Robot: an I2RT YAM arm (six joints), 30 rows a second.
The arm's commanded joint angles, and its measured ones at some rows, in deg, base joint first. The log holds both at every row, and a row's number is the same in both.
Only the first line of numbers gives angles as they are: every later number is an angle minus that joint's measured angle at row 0.
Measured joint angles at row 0:
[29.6, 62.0, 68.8, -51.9, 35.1, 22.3]
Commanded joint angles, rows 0 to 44:
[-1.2, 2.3, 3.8, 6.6, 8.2, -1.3]
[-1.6, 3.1, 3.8, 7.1, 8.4, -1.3]
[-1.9, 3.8, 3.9, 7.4, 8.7, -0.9]
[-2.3, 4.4, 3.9, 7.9, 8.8, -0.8]
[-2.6, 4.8, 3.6, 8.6, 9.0, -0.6]
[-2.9, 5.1, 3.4, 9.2, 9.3, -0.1]
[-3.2, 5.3, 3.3, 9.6, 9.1, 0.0]
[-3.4, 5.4, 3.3, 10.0, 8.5, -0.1]
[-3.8, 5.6, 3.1, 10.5, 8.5, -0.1]
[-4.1, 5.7, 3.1, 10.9, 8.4, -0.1]
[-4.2, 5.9, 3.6, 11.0, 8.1, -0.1]
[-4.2, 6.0, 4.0, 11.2, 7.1, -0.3]
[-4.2, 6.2, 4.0, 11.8, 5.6, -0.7]
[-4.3, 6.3, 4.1, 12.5, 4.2, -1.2]
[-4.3, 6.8, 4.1, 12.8, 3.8, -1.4]
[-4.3, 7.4, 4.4, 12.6, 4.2, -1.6]
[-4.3, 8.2, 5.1, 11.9, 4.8, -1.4]
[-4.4, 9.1, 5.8, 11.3, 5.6, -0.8]
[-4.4, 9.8, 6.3, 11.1, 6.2, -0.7]
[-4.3, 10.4, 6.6, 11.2, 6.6, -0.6]
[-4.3, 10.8, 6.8, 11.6, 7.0, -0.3]
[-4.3, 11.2, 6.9, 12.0, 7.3, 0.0]
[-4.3, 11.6, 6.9, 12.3, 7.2, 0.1]
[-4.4, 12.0, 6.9, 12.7, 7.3, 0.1]
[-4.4, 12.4, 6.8, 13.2, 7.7, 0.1]
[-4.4, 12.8, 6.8, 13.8, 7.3, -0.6]
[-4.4, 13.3, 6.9, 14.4, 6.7, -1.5]
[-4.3, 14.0, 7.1, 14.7, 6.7, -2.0]
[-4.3, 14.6, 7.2, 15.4, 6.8, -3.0]
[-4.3, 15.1, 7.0, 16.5, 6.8, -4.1]
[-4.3, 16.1, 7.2, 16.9, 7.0, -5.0]
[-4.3, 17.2, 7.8, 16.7, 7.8, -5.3]
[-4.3, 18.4, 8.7, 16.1, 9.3, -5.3]
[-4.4, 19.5, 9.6, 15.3, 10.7, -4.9]
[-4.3, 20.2, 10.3, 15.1, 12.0, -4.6]
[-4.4, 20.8, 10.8, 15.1, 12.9, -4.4]
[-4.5, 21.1, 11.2, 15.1, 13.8, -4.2]
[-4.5, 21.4, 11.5, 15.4, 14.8, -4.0]
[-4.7, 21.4, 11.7, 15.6, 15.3, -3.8]
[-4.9, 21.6, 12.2, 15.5, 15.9, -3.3]
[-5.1, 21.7, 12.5, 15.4, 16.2, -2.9]
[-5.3, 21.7, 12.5, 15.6, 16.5, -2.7]
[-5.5, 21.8, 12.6, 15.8, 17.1, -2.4]
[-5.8, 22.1, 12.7, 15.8, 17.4, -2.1]
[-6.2, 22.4, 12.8, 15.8, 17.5, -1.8]
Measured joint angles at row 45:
[-4.6, 22.4, 9.8, 13.6, 12.4, -3.3]
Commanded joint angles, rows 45 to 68:
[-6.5, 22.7, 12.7, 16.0, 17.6, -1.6]
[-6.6, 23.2, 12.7, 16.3, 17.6, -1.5]
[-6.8, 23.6, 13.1, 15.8, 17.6, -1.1]
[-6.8, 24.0, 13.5, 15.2, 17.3, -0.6]
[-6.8, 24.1, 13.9, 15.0, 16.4, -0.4]
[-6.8, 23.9, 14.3, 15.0, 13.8, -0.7]
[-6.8, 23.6, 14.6, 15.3, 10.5, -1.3]
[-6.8, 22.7, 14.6, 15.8, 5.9, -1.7]
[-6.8, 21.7, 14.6, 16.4, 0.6, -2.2]
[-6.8, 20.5, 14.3, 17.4, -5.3, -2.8]
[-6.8, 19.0, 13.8, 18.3, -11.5, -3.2]
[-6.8, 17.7, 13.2, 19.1, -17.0, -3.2]
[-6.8, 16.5, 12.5, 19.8, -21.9, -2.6]
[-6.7, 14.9, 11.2, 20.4, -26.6, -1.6]
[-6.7, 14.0, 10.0, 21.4, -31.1, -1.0]
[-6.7, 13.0, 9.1, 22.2, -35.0, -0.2]
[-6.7, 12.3, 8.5, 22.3, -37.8, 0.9]
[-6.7, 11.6, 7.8, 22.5, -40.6, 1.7]
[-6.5, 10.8, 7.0, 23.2, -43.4, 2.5]
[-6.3, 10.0, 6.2, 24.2, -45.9, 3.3]
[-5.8, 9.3, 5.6, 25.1, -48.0, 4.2]
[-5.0, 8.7, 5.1, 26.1, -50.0, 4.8]
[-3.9, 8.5, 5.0, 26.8, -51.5, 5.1]
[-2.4, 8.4, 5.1, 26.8, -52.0, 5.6]
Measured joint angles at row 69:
[-5.8, 9.6, 6.2, 21.8, -39.4, 2.3]
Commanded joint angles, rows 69 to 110:
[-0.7, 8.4, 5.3, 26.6, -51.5, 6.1]
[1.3, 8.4, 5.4, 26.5, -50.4, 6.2]
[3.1, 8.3, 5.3, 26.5, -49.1, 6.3]
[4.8, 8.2, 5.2, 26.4, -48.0, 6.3]
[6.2, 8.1, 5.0, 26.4, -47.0, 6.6]
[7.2, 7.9, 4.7, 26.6, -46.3, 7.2]
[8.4, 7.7, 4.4, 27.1, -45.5, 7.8]
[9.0, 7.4, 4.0, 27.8, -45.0, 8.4]
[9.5, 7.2, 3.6, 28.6, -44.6, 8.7]
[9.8, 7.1, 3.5, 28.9, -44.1, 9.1]
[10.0, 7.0, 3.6, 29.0, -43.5, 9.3]
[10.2, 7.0, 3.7, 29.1, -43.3, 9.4]
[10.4, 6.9, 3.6, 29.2, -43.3, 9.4]
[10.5, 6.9, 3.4, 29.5, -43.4, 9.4]
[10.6, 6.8, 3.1, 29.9, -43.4, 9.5]
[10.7, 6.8, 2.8, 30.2, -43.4, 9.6]
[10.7, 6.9, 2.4, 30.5, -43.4, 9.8]
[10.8, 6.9, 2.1, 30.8, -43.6, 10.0]
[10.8, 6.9, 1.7, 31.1, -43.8, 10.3]
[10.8, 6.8, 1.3, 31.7, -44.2, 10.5]
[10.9, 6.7, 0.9, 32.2, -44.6, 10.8]
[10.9, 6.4, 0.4, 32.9, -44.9, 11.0]
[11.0, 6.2, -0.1, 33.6, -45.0, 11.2]
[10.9, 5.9, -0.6, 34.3, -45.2, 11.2]
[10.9, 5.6, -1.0, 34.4, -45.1, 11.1]
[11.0, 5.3, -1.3, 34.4, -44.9, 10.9]
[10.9, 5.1, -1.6, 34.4, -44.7, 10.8]
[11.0, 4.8, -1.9, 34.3, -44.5, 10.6]
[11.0, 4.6, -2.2, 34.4, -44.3, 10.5]
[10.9, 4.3, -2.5, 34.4, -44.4, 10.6]
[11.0, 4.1, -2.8, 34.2, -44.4, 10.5]
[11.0, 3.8, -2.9, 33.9, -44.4, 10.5]
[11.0, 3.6, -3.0, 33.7, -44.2, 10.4]
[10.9, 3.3, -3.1, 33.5, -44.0, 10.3]
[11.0, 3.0, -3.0, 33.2, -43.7, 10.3]
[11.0, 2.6, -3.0, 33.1, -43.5, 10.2]
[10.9, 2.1, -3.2, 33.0, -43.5, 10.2]
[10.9, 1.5, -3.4, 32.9, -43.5, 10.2]
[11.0, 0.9, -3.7, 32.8, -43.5, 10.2]
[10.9, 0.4, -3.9, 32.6, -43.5, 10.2]
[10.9, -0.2, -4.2, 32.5, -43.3, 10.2]
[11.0, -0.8, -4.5, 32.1, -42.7, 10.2]
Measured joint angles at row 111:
[10.6, 2.2, -3.5, 31.0, -44.1, 10.5]
